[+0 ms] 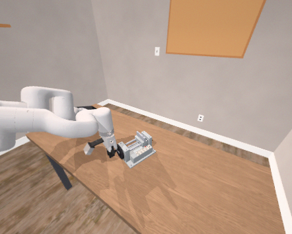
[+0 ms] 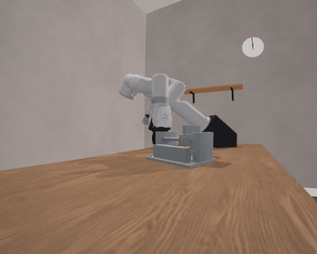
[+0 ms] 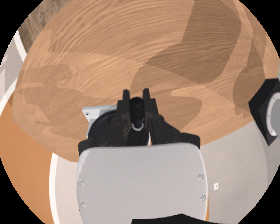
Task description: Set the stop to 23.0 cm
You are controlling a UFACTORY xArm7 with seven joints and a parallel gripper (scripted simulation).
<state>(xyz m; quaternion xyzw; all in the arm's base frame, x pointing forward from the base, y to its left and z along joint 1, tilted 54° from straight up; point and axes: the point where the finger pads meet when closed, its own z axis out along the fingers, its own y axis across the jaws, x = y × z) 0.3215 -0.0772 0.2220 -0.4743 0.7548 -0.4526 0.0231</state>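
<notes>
My gripper is now 20 mm short of the handwheel and 10 mm to the right of it. The rest, counted from my hand: sliding stop block 150 mm ahead, 130 mm to the left, 20 mm above.
</notes>
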